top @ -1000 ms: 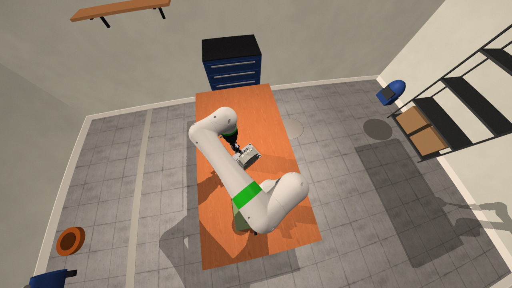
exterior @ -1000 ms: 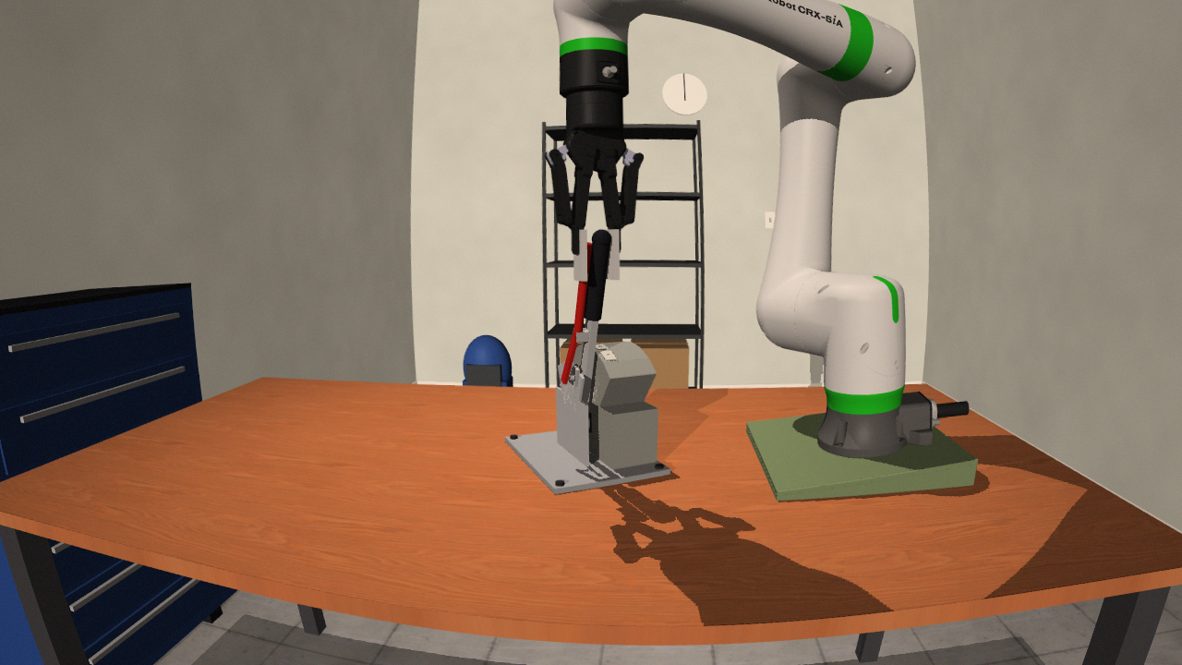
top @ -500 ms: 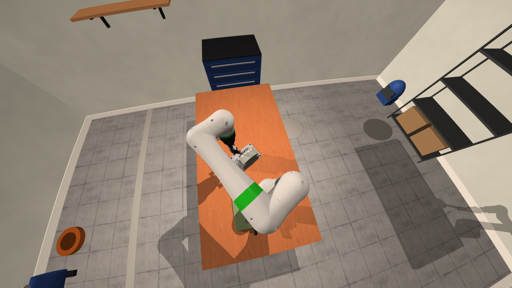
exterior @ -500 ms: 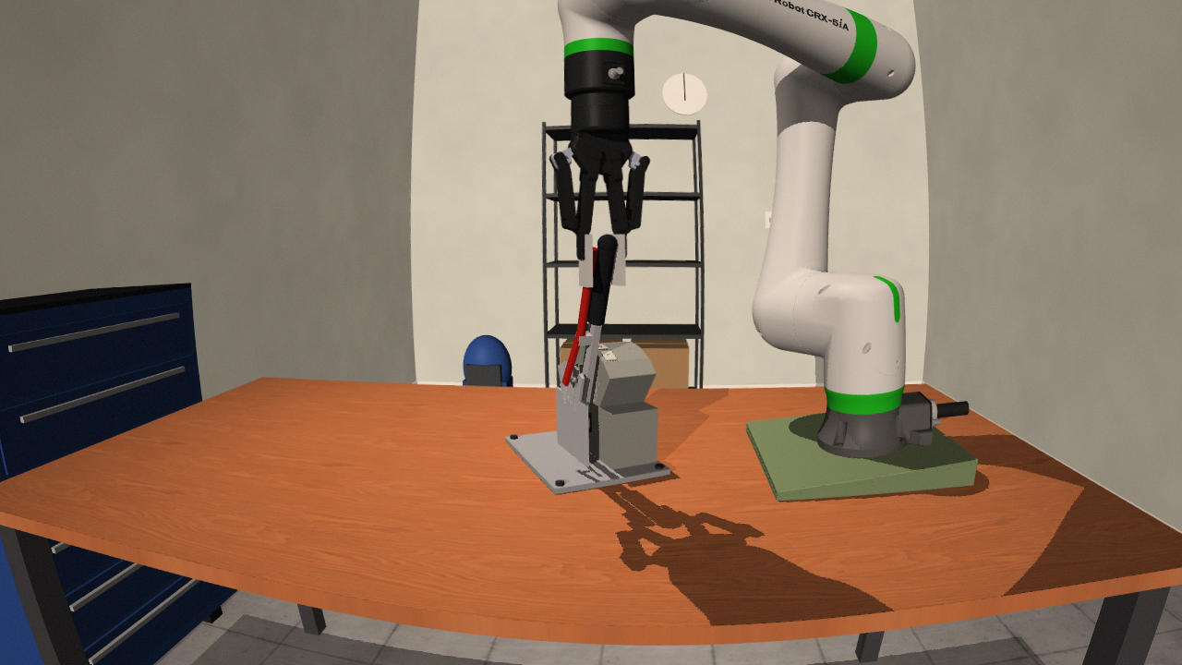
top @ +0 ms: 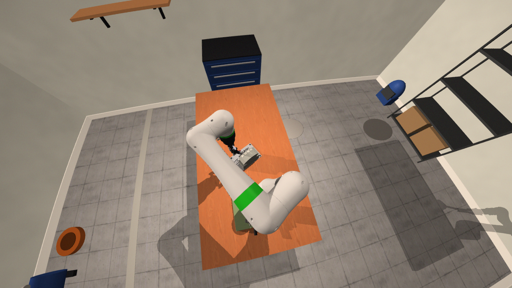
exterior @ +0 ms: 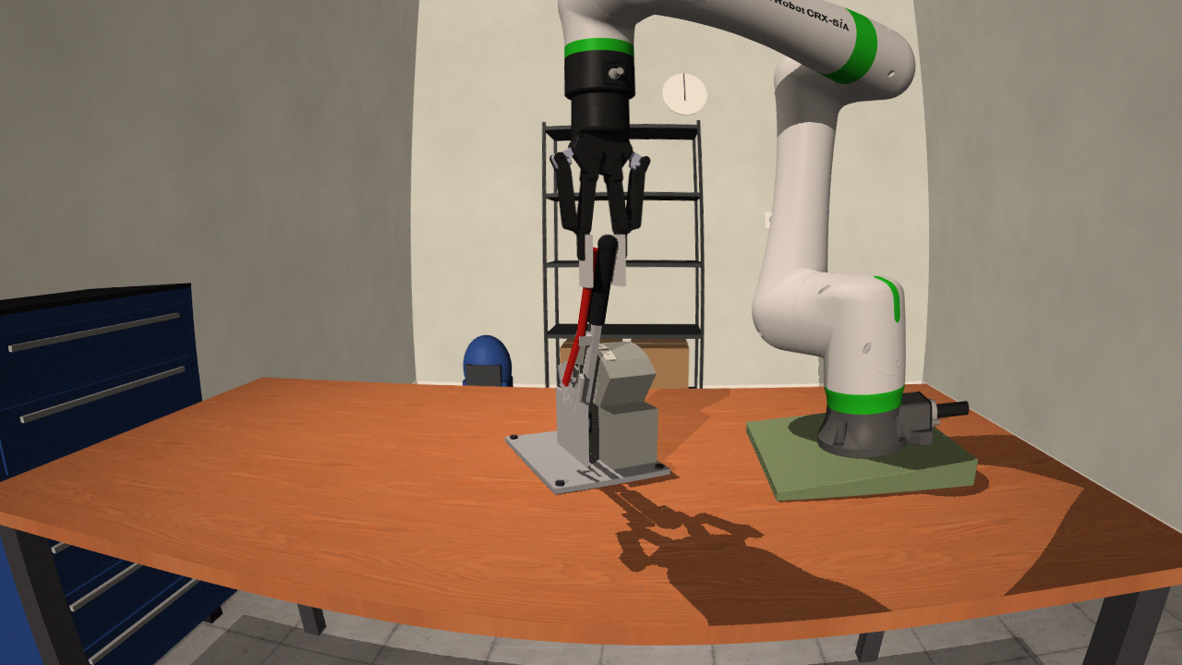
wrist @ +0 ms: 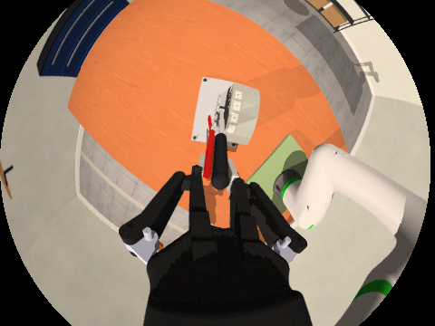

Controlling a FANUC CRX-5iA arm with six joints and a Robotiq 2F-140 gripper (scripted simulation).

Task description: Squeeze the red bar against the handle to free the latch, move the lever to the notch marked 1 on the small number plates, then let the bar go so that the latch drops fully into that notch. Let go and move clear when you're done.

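My gripper is now 10 cm above the red bar, 4 cm short of it and 3 cm to the left of it.
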